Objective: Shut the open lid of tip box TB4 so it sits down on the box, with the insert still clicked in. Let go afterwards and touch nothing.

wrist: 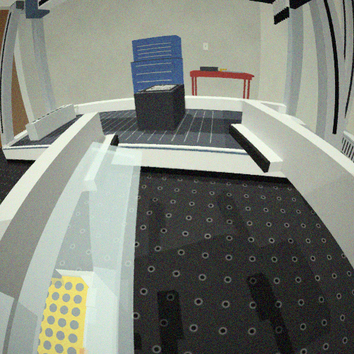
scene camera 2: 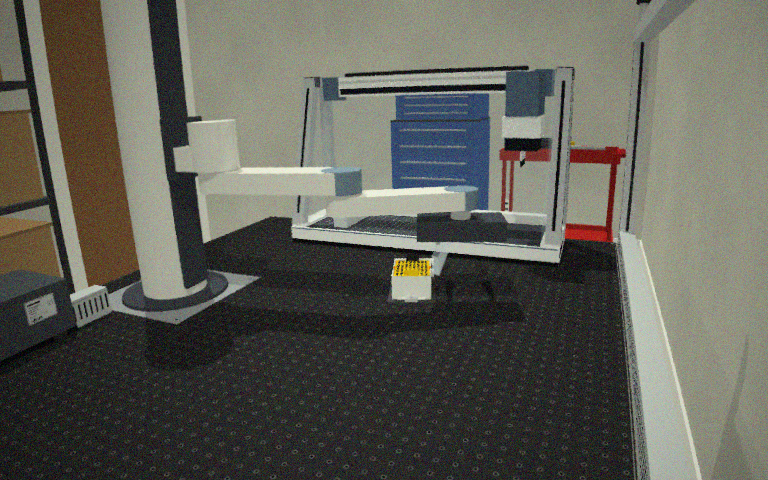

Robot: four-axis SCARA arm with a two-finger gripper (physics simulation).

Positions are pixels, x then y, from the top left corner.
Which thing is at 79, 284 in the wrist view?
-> A translucent lid.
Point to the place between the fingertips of the gripper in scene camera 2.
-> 456, 222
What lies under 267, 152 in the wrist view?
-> The gripper.
